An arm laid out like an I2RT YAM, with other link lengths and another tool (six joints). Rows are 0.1 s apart.
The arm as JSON. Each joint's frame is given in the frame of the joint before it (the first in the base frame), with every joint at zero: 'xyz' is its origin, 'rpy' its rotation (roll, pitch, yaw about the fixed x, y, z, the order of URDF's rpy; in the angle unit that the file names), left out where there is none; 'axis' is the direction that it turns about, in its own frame. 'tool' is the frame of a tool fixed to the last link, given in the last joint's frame.
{
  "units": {
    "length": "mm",
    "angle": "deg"
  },
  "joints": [
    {
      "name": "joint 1",
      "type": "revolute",
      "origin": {
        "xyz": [
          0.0,
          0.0,
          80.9
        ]
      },
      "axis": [
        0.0,
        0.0,
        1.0
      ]
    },
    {
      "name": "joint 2",
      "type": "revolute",
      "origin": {
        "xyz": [
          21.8,
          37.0,
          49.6
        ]
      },
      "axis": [
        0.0,
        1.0,
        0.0
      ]
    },
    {
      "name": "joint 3",
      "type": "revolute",
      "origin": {
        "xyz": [
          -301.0,
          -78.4,
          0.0
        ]
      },
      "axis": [
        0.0,
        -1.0,
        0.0
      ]
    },
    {
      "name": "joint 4",
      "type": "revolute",
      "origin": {
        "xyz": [
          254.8,
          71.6,
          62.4
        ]
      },
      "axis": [
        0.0,
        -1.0,
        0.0
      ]
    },
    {
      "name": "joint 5",
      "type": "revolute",
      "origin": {
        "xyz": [
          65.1,
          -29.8,
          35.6
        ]
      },
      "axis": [
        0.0,
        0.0,
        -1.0
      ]
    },
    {
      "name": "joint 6",
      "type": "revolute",
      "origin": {
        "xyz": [
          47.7,
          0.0,
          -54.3
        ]
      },
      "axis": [
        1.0,
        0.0,
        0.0
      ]
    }
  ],
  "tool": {
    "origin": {
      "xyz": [
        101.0,
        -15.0,
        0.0
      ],
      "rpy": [
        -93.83,
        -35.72,
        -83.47
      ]
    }
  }
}
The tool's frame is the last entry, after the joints.
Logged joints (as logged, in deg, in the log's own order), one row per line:
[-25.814 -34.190 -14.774 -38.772 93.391 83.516]
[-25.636 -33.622 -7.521 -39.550 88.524 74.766]
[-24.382 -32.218 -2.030 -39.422 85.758 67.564]
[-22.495 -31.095 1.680 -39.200 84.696 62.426]
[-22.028 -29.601 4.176 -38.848 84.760 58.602]
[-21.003 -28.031 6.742 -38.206 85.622 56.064]
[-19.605 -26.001 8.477 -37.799 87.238 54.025]
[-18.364 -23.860 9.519 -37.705 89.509 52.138]
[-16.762 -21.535 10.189 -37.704 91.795 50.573]
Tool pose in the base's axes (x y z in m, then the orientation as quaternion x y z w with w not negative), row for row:
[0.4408 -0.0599 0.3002 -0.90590 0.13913 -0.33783 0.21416]
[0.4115 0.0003 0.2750 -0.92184 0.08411 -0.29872 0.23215]
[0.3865 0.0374 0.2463 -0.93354 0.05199 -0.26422 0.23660]
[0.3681 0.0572 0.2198 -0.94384 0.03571 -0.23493 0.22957]
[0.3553 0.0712 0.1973 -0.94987 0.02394 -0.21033 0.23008]
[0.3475 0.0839 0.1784 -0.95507 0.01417 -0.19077 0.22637]
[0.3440 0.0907 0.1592 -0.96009 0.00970 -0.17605 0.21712]
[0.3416 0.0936 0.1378 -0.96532 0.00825 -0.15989 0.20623]
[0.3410 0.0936 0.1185 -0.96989 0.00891 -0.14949 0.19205]
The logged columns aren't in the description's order. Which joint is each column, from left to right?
Columns, left to right: joint 5, joint 4, joint 1, joint 6, joint 2, joint 3.
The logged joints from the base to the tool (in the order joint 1, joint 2, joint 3, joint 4, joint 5, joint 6), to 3 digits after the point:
[-14.774 93.391 83.516 -34.190 -25.814 -38.772]
[-7.521 88.524 74.766 -33.622 -25.636 -39.550]
[-2.030 85.758 67.564 -32.218 -24.382 -39.422]
[1.680 84.696 62.426 -31.095 -22.495 -39.200]
[4.176 84.760 58.602 -29.601 -22.028 -38.848]
[6.742 85.622 56.064 -28.031 -21.003 -38.206]
[8.477 87.238 54.025 -26.001 -19.605 -37.799]
[9.519 89.509 52.138 -23.860 -18.364 -37.705]
[10.189 91.795 50.573 -21.535 -16.762 -37.704]

